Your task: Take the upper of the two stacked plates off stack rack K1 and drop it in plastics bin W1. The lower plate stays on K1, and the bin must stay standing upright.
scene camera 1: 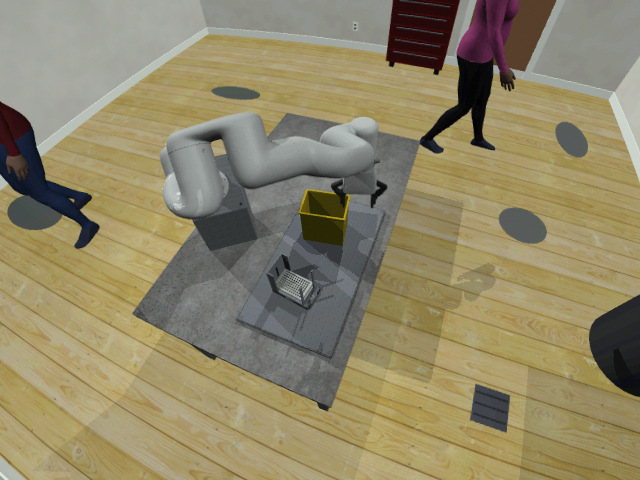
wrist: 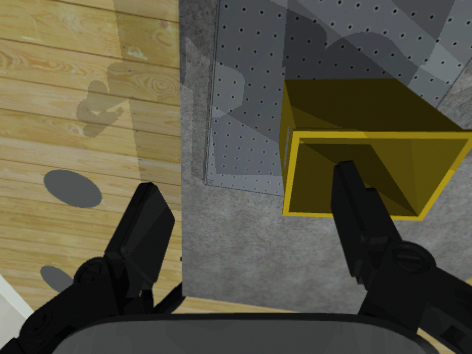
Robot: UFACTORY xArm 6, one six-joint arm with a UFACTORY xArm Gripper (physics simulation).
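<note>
The stack rack K1, with dark upright posts, stands near the front of the perforated board in the scene view. A white gridded plate lies flat between its posts; whether a second plate is under it is too small to tell. The rack does not show in the wrist view. The yellow plastics bin W1 stands upright, open at the top, behind the rack. My gripper is open and empty, raised beside the bin's right side in the scene view. In the wrist view its right finger overlaps the bin's opening.
The perforated board lies on the grey table under the bin and rack. The arm's base block stands left of the bin. One person is behind the table at the right, another at the far left.
</note>
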